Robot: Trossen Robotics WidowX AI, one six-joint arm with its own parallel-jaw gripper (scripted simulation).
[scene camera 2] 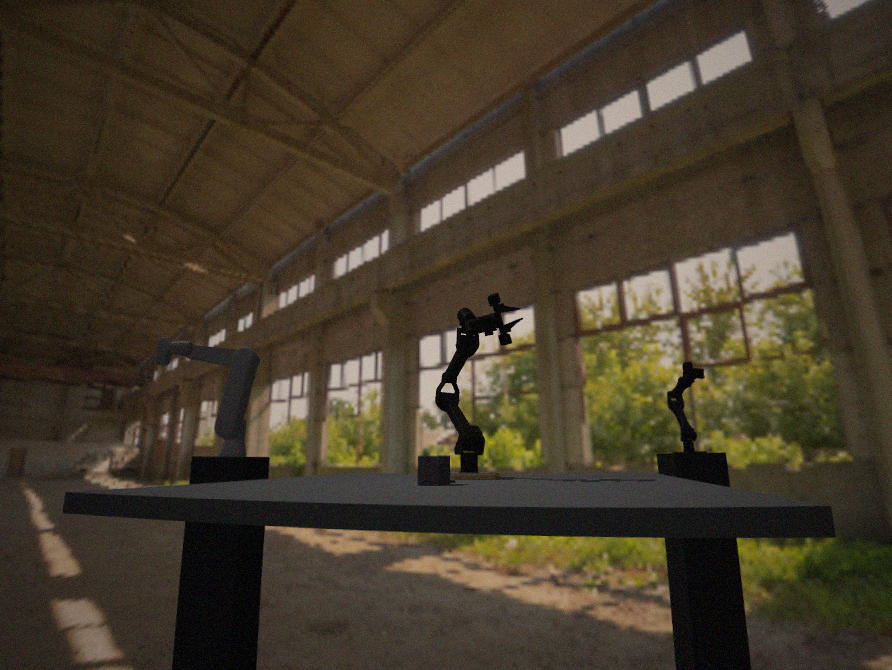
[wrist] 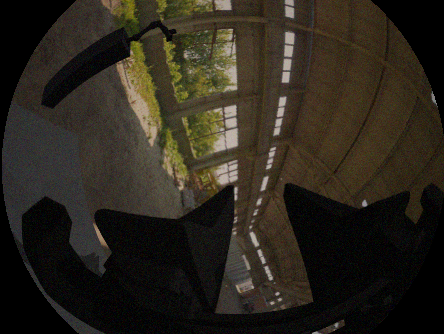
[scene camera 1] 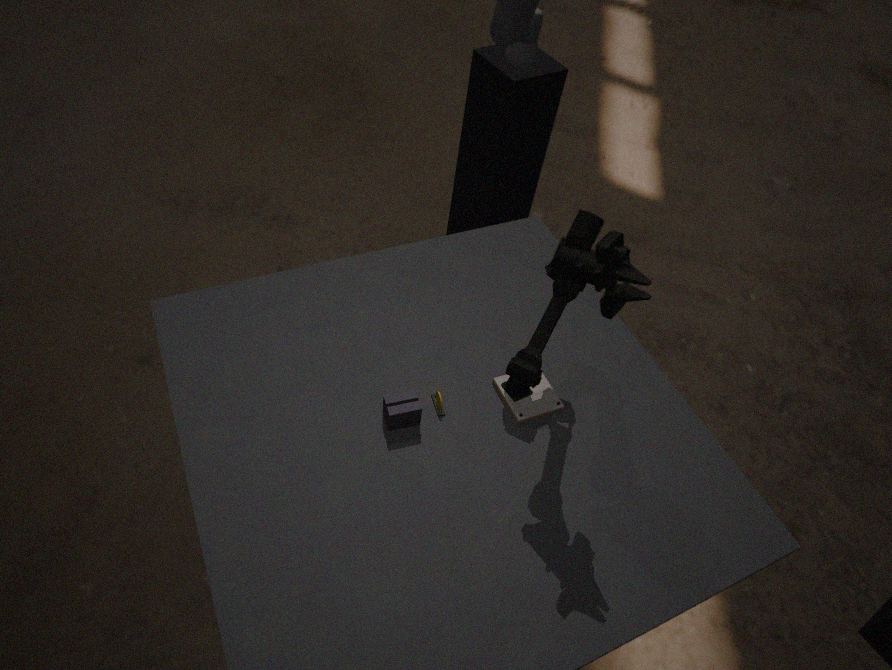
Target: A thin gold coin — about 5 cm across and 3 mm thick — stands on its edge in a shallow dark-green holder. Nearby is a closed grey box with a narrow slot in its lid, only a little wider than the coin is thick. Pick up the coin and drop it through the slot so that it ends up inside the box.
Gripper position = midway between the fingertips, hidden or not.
In view: the gripper (scene camera 1: 650, 290).
The gripper is seen too in scene camera 2 (scene camera 2: 521, 313) and in the wrist view (wrist: 259, 191).
